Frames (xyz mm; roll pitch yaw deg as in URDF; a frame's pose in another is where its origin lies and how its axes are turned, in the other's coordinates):
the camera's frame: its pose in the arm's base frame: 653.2 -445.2 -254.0 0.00 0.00 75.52
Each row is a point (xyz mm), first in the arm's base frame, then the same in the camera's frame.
Working: the arm's base frame: its pose in the camera's frame: 267.7 743.8 254.0 0.00 0.00 -75.52

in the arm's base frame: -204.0 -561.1 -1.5
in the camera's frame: -326.6 801.0 252.5
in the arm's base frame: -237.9 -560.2 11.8
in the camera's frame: -334.2 834.0 265.8
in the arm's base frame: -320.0 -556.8 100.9
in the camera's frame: -351.4 914.4 354.9
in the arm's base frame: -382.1 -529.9 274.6
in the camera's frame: -340.9 981.2 528.6
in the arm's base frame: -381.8 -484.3 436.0
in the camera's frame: -296.7 992.3 690.0
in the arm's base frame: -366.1 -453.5 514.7
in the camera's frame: -262.9 984.8 768.7
